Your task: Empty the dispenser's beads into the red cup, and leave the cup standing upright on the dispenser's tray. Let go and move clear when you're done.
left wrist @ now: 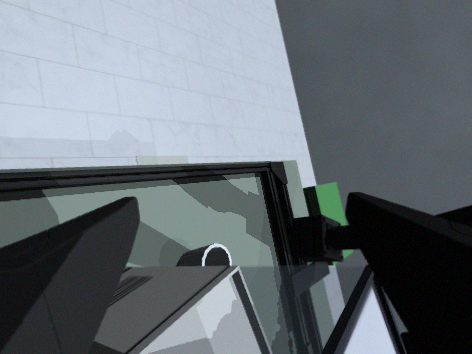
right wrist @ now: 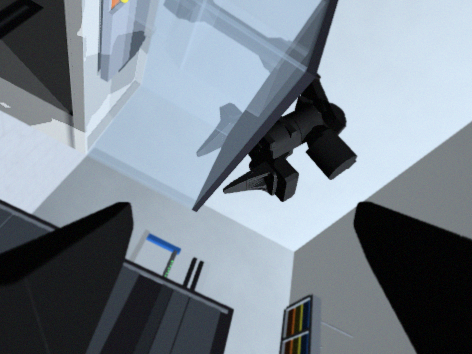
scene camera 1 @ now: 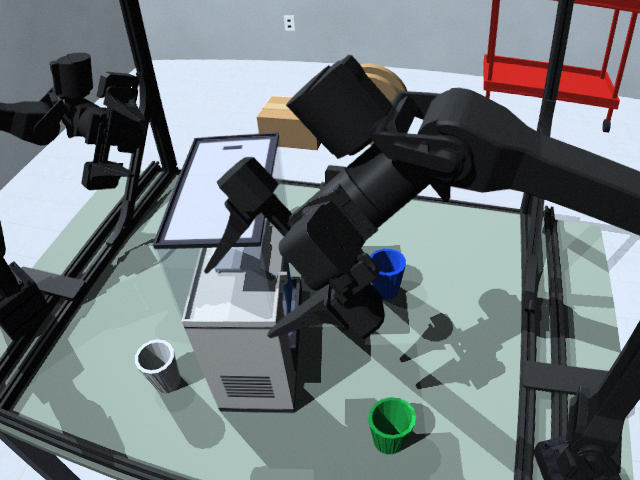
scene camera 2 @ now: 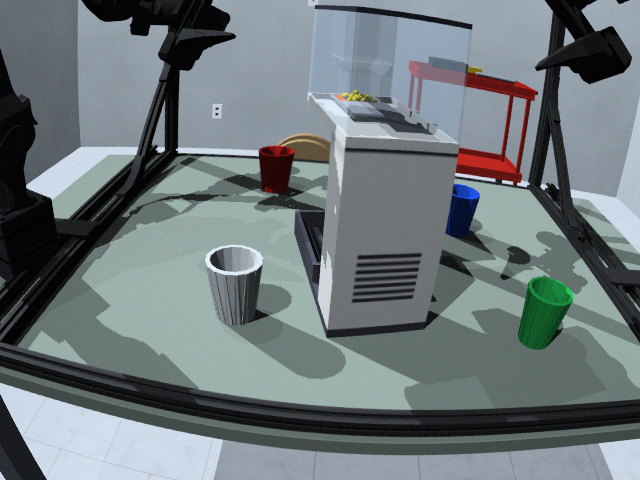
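Where they show: left gripper, fingertip midpoint: (left wrist: 243, 205) (right wrist: 209, 172) (scene camera 1: 237, 303) (scene camera 2: 508, 28); right gripper, fingertip midpoint: (right wrist: 245, 213) (scene camera 1: 137, 149) (scene camera 2: 246, 10); left arm's base, link origin: (scene camera 1: 581, 464); right arm's base, link origin: (left wrist: 333, 238) (scene camera 1: 3, 285) (scene camera 2: 11, 203).
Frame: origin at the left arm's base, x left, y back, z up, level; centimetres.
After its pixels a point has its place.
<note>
The red cup (scene camera 2: 276, 173) {y -45.3, x -62.5, z -0.7 cm} stands upright on the table behind and left of the dispenser in scene camera 2; I do not see it in scene camera 1. The dispenser (scene camera 1: 248, 356) {y -43.2, x -20.6, z 10.9 cm} (scene camera 2: 387, 206) {y -45.7, x -20.9, z 11.3 cm} is a tall pale box with a clear hopper on top. Yellow beads (scene camera 2: 358, 96) {y -42.6, x -36.8, z 19.3 cm} lie in its top. Its dark tray (scene camera 2: 306, 245) {y -48.1, x -36.8, z -1.2 cm} juts out low at its left side in scene camera 2. My left gripper (scene camera 1: 238, 303) {y -41.1, x -11.5, z 31.8 cm} (left wrist: 243, 205) {y -41.1, x -11.5, z 31.8 cm} (right wrist: 209, 172) {y -41.1, x -11.5, z 31.8 cm} is open and empty, above and in front of the dispenser's top in scene camera 1. My right gripper (right wrist: 245, 213) {y -56.0, x -44.8, z 30.5 cm} is open and empty, raised left of the dispenser.
A white cup (scene camera 1: 168, 379) {y -58.0, x -26.2, z -0.7 cm} (scene camera 2: 235, 294) {y -60.0, x -25.6, z 0.0 cm} stands left of the dispenser. A blue cup (scene camera 1: 391, 281) {y -19.1, x -39.6, z 0.7 cm} (scene camera 2: 461, 211) {y -20.7, x -39.8, z 0.3 cm} and a green cup (scene camera 1: 391, 434) {y -24.7, x -12.9, z -3.6 cm} (scene camera 2: 542, 317) {y -27.4, x -10.6, z 0.5 cm} stand right of it. Dark frame posts rise at the table's sides. A red cart (scene camera 1: 547, 85) stands beyond the table.
</note>
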